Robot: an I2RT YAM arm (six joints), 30 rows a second.
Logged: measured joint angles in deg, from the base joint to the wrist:
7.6 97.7 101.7 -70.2 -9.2 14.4
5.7 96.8 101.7 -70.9 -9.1 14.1
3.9 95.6 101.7 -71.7 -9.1 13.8
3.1 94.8 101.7 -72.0 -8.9 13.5
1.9 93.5 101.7 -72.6 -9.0 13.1
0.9 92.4 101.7 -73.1 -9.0 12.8
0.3 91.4 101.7 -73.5 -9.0 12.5
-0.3 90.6 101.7 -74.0 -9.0 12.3
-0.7 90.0 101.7 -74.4 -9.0 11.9
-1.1 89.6 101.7 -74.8 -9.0 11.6
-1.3 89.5 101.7 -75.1 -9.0 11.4
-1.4 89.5 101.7 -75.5 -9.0 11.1
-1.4 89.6 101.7 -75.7 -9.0 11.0
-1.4 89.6 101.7 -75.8 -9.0 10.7
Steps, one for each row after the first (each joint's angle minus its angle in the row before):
-1.9 -0.9 0.0 -0.7 0.1 -0.3
-1.8 -1.2 0.0 -0.8 0.0 -0.3
-0.8 -0.8 0.0 -0.3 0.2 -0.3
-1.2 -1.3 0.0 -0.6 -0.1 -0.4
-1.0 -1.1 0.0 -0.5 0.0 -0.3
-0.6 -1.0 0.0 -0.4 0.0 -0.3
-0.6 -0.8 0.0 -0.5 0.0 -0.2
-0.4 -0.6 0.0 -0.4 0.0 -0.4
-0.4 -0.4 0.0 -0.4 0.0 -0.3
-0.2 -0.1 0.0 -0.3 0.0 -0.2
-0.1 0.0 0.0 -0.4 0.0 -0.3
0.0 0.1 0.0 -0.2 0.0 -0.1
0.0 0.0 0.0 -0.1 0.0 -0.3

